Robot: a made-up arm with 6 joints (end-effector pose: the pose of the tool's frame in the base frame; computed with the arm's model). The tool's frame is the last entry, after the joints.
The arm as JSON. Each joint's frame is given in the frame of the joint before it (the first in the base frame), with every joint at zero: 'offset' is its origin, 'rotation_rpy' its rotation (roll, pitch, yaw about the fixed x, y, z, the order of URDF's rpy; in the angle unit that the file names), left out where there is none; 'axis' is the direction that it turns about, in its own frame. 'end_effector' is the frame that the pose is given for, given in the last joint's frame.
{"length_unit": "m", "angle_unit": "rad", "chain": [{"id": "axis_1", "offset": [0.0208, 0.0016, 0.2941], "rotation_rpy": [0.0, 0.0, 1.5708], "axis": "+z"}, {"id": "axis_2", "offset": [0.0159, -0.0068, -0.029], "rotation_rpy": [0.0, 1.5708, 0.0], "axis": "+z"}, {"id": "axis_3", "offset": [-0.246, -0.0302, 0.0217], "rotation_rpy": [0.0, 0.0, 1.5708], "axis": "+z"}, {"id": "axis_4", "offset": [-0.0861, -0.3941, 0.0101], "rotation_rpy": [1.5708, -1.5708, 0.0], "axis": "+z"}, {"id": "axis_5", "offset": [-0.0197, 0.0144, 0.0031], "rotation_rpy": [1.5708, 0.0, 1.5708], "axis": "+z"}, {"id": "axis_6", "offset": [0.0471, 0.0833, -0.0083], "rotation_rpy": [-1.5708, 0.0, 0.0], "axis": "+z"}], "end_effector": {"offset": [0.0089, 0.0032, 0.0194], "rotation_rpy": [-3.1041, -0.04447, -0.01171]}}
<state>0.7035 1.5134 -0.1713 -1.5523 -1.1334 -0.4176</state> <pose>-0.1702 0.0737 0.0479 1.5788 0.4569 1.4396</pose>
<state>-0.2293 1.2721 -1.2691 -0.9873 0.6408 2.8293</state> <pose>0.3651 -0.0599 -0.1937 -0.6813 -0.1727 -1.9834</pose>
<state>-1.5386 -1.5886 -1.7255 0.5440 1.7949 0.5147</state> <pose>0.0793 0.3012 0.7136 -0.4163 -1.5151 -1.1035</pose>
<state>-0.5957 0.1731 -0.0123 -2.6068 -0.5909 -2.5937</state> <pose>0.0968 0.0943 0.0477 0.2167 0.8146 -1.6259</pose>
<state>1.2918 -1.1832 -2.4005 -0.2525 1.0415 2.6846</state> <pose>-0.1091 -0.4310 0.8043 2.6293 0.8440 -0.6830</pose>
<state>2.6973 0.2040 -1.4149 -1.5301 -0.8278 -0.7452</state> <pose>-0.5284 0.0699 0.4582 -0.9096 1.0288 -0.6299</pose>
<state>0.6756 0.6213 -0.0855 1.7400 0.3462 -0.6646</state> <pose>-0.0223 -0.0072 -0.0220 -0.1022 0.5979 -0.4837</pose>
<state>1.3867 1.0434 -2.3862 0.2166 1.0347 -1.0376</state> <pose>0.1182 0.7223 0.2860 0.2847 -0.2761 2.3326</pose>
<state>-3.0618 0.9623 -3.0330 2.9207 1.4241 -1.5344</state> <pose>-0.5258 -0.1263 0.7427 -1.8703 -1.9267 0.1461</pose>
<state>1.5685 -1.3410 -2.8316 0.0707 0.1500 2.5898</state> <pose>0.0039 -0.7188 0.5065 -1.9481 -1.1634 -0.5902</pose>
